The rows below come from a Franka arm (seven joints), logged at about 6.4 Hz.
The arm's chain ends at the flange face. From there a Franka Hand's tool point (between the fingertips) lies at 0.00 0.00 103.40 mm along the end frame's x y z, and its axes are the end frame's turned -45 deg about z.
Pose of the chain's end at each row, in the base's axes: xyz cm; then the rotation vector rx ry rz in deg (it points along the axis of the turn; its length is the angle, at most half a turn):
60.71 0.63 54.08 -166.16 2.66 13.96
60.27 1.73 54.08 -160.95 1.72 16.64
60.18 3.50 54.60 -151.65 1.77 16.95
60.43 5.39 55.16 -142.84 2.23 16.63
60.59 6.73 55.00 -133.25 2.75 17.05
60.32 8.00 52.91 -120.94 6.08 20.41
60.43 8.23 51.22 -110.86 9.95 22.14
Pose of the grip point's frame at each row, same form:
59.05 3.02 44.16 -152.51 -60.33 5.42
58.24 4.96 44.47 -147.17 -59.13 5.38
58.08 8.25 45.66 -139.10 -55.72 1.41
58.38 11.49 47.06 -131.62 -52.13 -2.59
58.53 14.11 48.05 -123.28 -48.11 -5.84
58.14 16.69 47.75 -113.09 -40.32 -6.71
58.51 17.74 47.65 -105.31 -32.94 -7.96

